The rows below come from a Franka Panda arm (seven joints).
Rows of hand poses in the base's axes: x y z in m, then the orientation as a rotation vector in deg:
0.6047 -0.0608 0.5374 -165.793 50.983 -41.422
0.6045 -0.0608 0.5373 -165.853 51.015 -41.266
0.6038 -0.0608 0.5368 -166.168 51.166 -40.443
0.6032 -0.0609 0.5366 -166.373 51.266 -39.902
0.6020 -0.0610 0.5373 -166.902 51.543 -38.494
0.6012 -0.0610 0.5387 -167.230 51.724 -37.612
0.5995 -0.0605 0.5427 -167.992 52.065 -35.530
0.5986 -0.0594 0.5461 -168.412 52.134 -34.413
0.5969 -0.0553 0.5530 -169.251 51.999 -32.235
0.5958 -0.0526 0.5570 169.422 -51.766 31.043
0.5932 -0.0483 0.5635 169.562 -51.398 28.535
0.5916 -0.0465 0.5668 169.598 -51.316 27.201
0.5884 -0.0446 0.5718 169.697 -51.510 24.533
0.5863 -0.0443 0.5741 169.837 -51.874 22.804
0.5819 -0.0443 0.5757 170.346 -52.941 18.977
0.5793 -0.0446 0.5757 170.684 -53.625 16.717
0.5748 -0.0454 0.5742 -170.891 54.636 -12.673
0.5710 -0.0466 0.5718 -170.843 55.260 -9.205
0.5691 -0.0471 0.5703 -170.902 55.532 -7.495
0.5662 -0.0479 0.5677 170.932 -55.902 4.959
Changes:
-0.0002 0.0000 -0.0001 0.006 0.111 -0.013
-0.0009 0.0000 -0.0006 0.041 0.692 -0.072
-0.0015 -0.0001 -0.0008 0.063 1.073 -0.111
-0.0027 -0.0002 -0.0001 0.113 2.066 -0.227
-0.0035 -0.0002 0.0013 0.140 2.688 -0.306
-0.0052 0.0003 0.0053 0.206 4.145 -0.438
-0.0061 0.0014 0.0087 0.235 4.923 -0.437
-0.0078 0.0055 0.0156 0.283 6.426 -0.264
-0.0089 0.0082 0.0196 0.299 7.211 -0.125
-0.0115 0.0125 0.0261 0.340 8.848 0.052
-0.0131 0.0143 0.0294 0.389 9.714 0.074
-0.0163 0.0162 0.0344 0.688 11.404 -0.053
-0.0184 0.0165 0.0367 1.067 12.460 -0.226
-0.0228 0.0165 0.0383 2.244 14.711 -0.651
-0.0254 0.0162 0.0383 3.032 16.011 -0.905
-0.0299 0.0154 0.0368 4.342 18.330 -1.326
-0.0337 0.0142 0.0344 5.139 20.404 -1.661
-0.0356 0.0137 0.0329 5.437 21.457 -1.811
-0.0385 0.0129 0.0303 5.739 23.060 -2.059

